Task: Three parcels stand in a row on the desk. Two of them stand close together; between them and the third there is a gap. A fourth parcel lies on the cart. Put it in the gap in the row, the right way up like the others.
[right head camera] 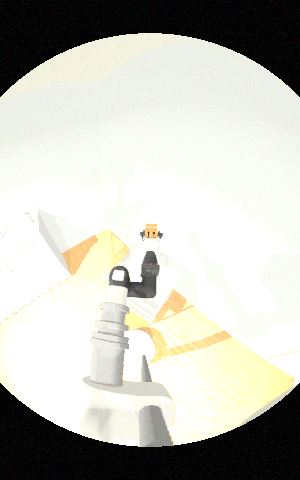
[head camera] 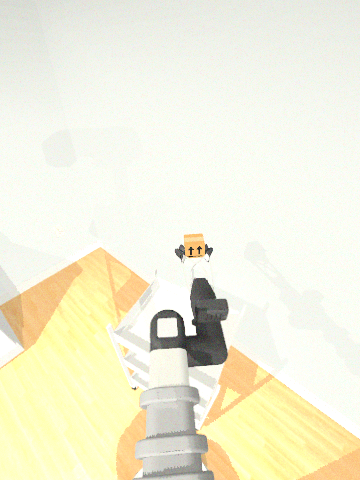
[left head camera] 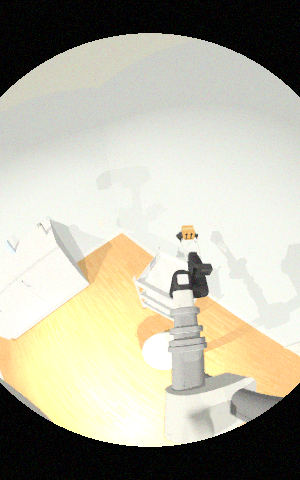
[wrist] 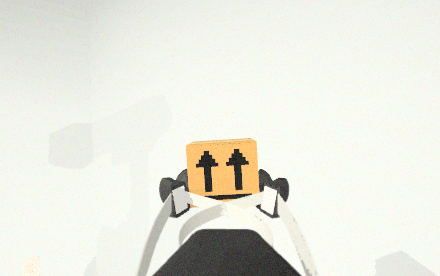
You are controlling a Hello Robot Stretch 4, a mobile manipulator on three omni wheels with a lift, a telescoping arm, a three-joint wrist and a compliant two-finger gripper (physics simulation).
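Pixels of known places: gripper, between the fingertips: [head camera: 193, 246] [left head camera: 186, 232] [wrist: 223, 184]; robot's base, origin of its link: [right head camera: 134, 347] [left head camera: 162, 349].
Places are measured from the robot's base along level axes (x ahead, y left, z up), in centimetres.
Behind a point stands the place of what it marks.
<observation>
An orange parcel [head camera: 194, 244] {x 53.9, y -8.3, z 113.5 cm} [left head camera: 188, 232] {x 53.6, y -8.4, z 112.9 cm} [right head camera: 151, 231] {x 53.6, y -8.9, z 112.7 cm} [wrist: 223, 167] {x 53.6, y -8.7, z 111.6 cm} is held between the two dark fingertips of my gripper [head camera: 194, 251] {x 58.1, y -8.8, z 109.1 cm} [left head camera: 187, 235] {x 58.1, y -8.8, z 109.1 cm} [right head camera: 151, 234] {x 58.1, y -8.8, z 109.1 cm} [wrist: 223, 184] {x 58.1, y -8.8, z 109.1 cm}, which is shut on it. Two black arrows on the face towards the wrist camera point up in the wrist view, with a black bar below them. Parcel and gripper are up in the air, beyond the white cart [head camera: 122, 345] {x 49.5, y 18.3, z 64.3 cm} [left head camera: 141, 291] {x 54.6, y 20.0, z 42.5 cm} in the head views. The desk and the row of three parcels do not show in these views.
A pale wall stands behind the parcel, with shadows of the arm on it. A white cabinet [left head camera: 45, 285] {x 45.4, y 125.1, z 50.2 cm} [right head camera: 35, 270] {x 52.1, y 118.6, z 46.3 cm} stands at the left, with small things on top. A round white object [left head camera: 159, 351] {x -0.6, y 3.9, z 18.7 cm} [right head camera: 141, 346] {x 2.4, y -7.7, z 18.7 cm} is on the wooden floor [left head camera: 90, 370] {x -37.5, y 78.7, z -2.7 cm} near the arm.
</observation>
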